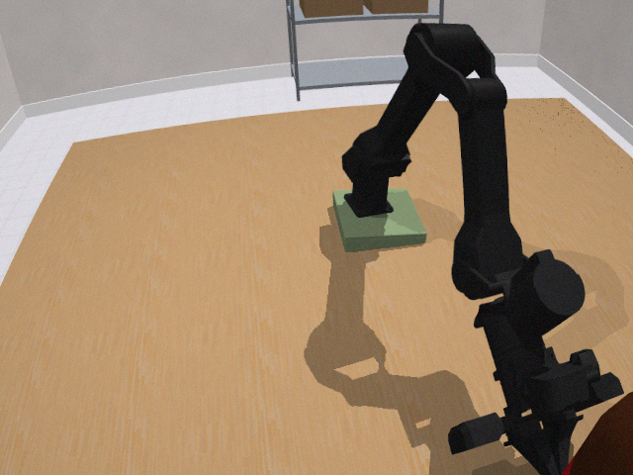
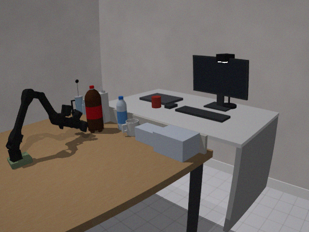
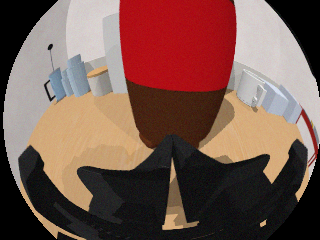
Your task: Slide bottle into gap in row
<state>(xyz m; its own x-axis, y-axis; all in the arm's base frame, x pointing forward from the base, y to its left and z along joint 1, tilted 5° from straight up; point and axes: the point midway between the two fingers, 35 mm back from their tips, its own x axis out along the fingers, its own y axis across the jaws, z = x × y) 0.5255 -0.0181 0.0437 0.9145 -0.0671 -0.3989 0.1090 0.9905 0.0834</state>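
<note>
My gripper is now 80 mm short of the cola bottle, 10 mm to the left of it and 90 mm below it. Also, from my hand: water bottle (200 mm ahead, 160 mm to the right, 40 mm above); then jar (290 mm ahead, 260 mm to the left); then grey box (70 mm ahead, 630 mm to the right, 10 mm below).
</note>
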